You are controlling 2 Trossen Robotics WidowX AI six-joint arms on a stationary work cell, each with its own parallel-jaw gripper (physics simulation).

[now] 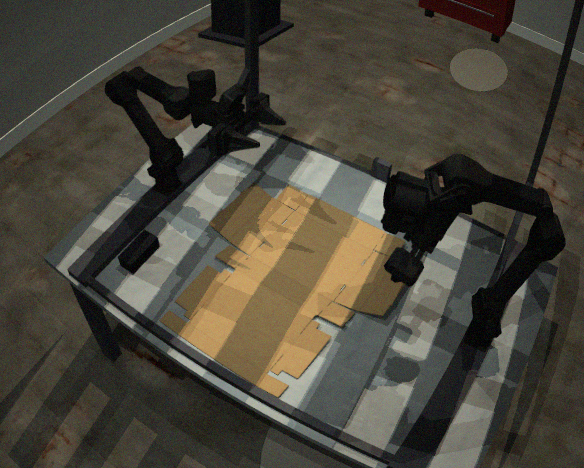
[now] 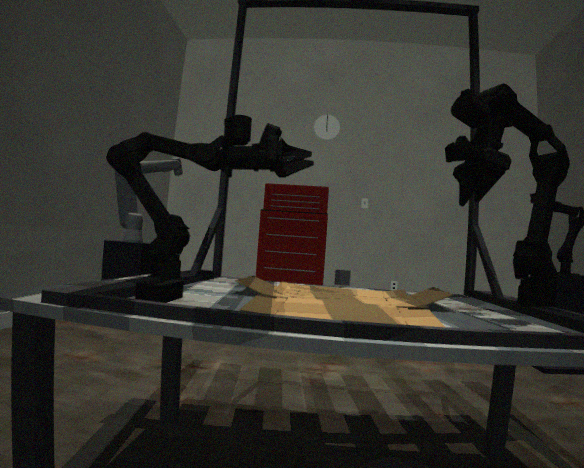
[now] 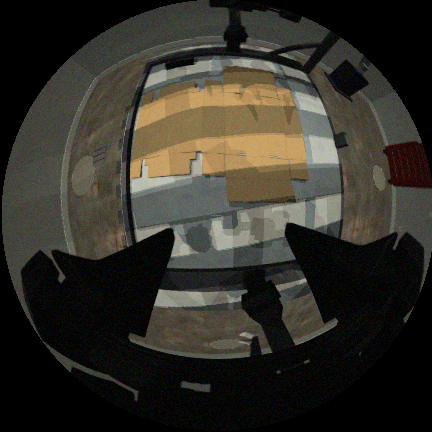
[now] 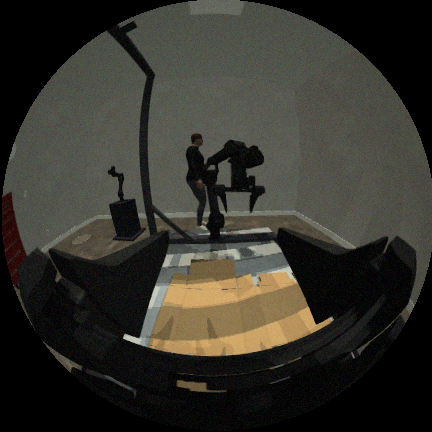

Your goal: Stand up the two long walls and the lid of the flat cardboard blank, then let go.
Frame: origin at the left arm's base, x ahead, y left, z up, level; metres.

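Seen in the pictures: left gripper, between the fingertips: (image 2: 468, 203) (image 3: 230, 231) (image 4: 238, 212); right gripper, between the fingertips: (image 1: 272, 133) (image 2: 312, 158) (image 4: 224, 234); left arm's base, origin of its link: (image 1: 478, 337) (image 2: 533, 305) (image 3: 253, 278) (image 4: 214, 237); right arm's base, origin of its link: (image 1: 167, 186) (image 2: 164, 277) (image 3: 232, 49).
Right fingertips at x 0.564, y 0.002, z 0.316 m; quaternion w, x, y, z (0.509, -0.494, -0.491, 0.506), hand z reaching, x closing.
Offsets run from my right fingertips to a thing's middle. "spot": to the spot under its first point.
The flat cardboard blank (image 1: 285, 270) (image 2: 350, 305) (image 3: 215, 120) (image 4: 225, 300) lies spread on the table. A flap @(spot: dx +0.112, dy -0.022, dz -0.315 m) (image 1: 240, 215) (image 2: 260, 286) (image 3: 248, 76) at its left side and a flap (image 1: 377, 300) (image 2: 430, 297) (image 3: 260, 186) (image 4: 212, 272) at its right side tilt up slightly. The long walls and lid lie low; their exact fold lines are hard to tell. My left gripper (image 2: 464, 198) (image 3: 230, 231) (image 4: 238, 212) is open and empty, pointing down above the table right of the blank. My right gripper (image 1: 271, 133) (image 2: 312, 158) is open and empty, roughly level, high above the blank's back left.
A black block @(dx +0.257, dy +0.219, dz -0.318 m) (image 1: 139, 251) (image 2: 159, 290) lies near the table's left edge. A small dark box @(dx -0.106, dy -0.371, dz -0.304 m) (image 1: 382, 168) (image 3: 341, 139) is at the back edge. Dark rails edge the table, and a frame post (image 1: 251, 65) (image 4: 145, 150) rises at the back. A person (image 4: 195, 165) stands beyond the left arm.
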